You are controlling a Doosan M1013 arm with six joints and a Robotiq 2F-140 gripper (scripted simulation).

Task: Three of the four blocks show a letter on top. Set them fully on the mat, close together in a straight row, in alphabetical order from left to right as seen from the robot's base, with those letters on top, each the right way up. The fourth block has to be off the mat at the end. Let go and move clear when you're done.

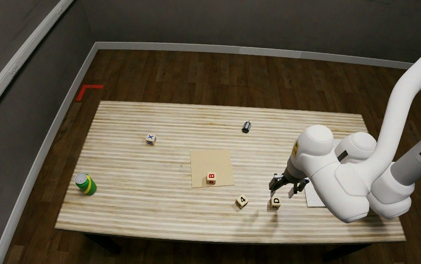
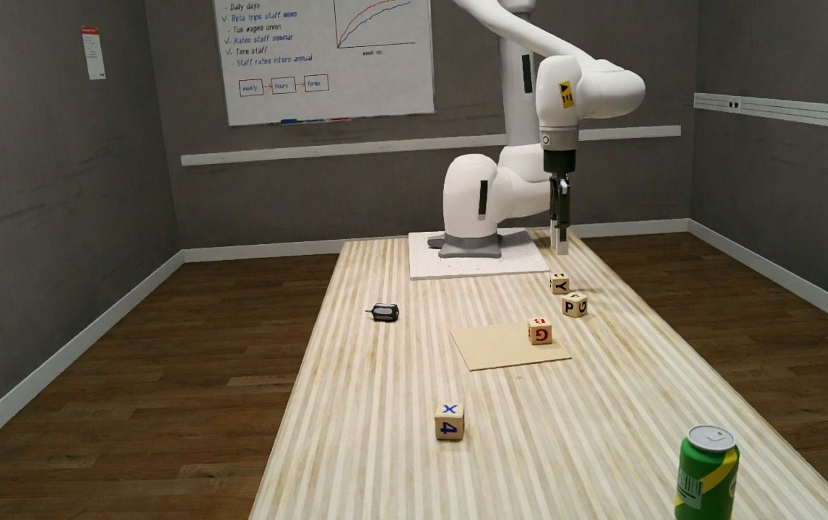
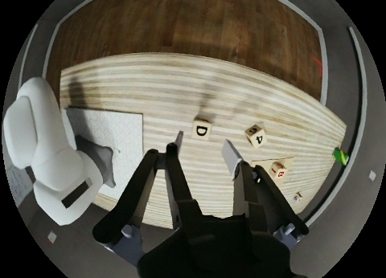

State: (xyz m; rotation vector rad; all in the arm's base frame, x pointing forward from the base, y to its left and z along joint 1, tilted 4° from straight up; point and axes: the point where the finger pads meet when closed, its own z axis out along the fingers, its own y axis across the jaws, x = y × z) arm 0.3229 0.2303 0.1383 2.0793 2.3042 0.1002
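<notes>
Now: hand 32 cm short of the tan mat, 13 cm to the left of it and 13 cm above it. Round my hand: black object: 41 cm to the right, 17 cm ahead, 12 cm below.
</notes>
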